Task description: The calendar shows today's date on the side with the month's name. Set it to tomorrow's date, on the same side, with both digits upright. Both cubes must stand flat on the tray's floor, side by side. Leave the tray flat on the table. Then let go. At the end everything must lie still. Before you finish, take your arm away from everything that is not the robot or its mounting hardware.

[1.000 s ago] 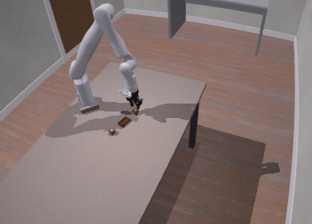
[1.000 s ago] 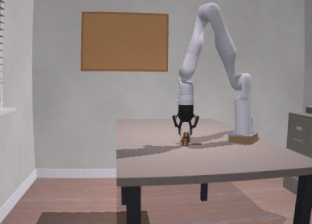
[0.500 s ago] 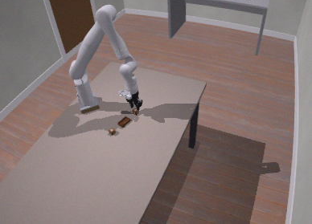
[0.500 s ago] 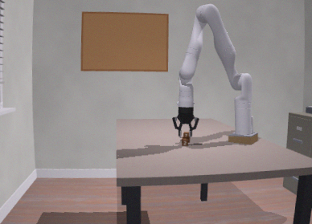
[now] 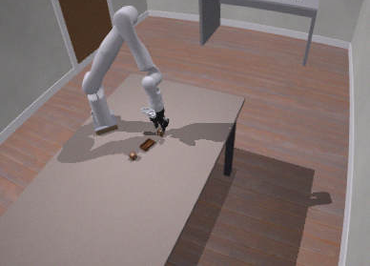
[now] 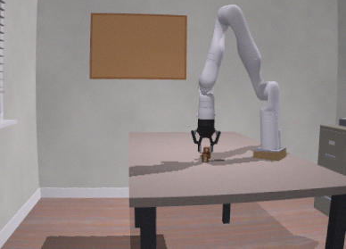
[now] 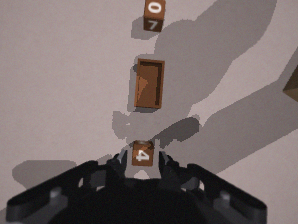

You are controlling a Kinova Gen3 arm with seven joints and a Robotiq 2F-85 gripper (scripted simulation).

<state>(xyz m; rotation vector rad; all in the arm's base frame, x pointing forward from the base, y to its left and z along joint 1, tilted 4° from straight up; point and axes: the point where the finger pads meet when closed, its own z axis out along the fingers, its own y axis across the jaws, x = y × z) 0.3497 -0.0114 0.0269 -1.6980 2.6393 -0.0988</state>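
My gripper is now 4 cm above the digit cube. From my hand the other things lie so: brown number cube (19 cm to the right, 9 cm behind, 4 cm below); then brown calendar tray (9 cm to the right, 5 cm below, 5 cm behind).
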